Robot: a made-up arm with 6 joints. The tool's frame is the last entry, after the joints.
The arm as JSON. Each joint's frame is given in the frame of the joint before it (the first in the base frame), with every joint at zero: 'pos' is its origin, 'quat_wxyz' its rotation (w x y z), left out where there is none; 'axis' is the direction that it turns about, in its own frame. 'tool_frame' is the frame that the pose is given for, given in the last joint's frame.
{
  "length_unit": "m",
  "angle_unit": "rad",
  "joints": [
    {
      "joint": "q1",
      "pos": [
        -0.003,
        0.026,
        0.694
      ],
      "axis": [
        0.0,
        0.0,
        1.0
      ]
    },
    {
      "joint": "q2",
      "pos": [
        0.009,
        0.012,
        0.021
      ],
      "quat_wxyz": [
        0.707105,
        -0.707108,
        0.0,
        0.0
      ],
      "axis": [
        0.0,
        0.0,
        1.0
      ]
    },
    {
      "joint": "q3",
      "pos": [
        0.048,
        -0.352,
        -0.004
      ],
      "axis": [
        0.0,
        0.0,
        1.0
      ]
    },
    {
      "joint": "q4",
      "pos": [
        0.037,
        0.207,
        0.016
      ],
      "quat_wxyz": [
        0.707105,
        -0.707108,
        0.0,
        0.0
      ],
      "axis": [
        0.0,
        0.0,
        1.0
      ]
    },
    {
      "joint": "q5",
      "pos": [
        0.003,
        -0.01,
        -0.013
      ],
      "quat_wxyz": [
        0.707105,
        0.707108,
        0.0,
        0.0
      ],
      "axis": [
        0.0,
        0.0,
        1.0
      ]
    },
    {
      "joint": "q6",
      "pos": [
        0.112,
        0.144,
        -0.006
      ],
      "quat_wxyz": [
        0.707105,
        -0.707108,
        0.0,
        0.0
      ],
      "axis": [
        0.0,
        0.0,
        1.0
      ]
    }
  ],
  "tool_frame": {
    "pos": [
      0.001,
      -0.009,
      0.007
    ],
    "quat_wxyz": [
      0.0,
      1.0,
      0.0,
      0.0
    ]
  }
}
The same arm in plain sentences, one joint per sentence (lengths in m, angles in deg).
The arm has six revolute joints in a row. What follows holds with every joint at zero, and every direction is one of the base frame's. The first joint is mounted 0.003 m along -x and 0.026 m along +y and 0.694 m along +z from the base frame's origin and rotates about +z. The second joint is mounted 0.009 m along +x and 0.012 m along +y and 0.021 m along +z from the first joint and rotates about +y. The third joint is mounted 0.048 m along +x and 0.004 m along -y and 0.352 m along +z from the second joint and rotates about +y. The fourth joint is mounted 0.037 m along +x and 0.016 m along +y and 0.207 m along -z from the third joint and rotates about -z. The fifth joint is mounted 0.003 m along +x and 0.01 m along +y and 0.013 m along +z from the fourth joint and rotates about +y. The sixth joint is mounted 0.112 m along +x and 0.006 m along -y and 0.144 m along -z from the fifth joint and rotates about -z. The tool frame, which is the frame that the pose is given for, is mounted 0.001 m along +x and 0.009 m along +y and 0.007 m along -z from the sixth joint; its axes are the base frame's turned by roll 0, pitch 0 and yaw 0 deg (as in URDF: about the fixed x, then y, then z).
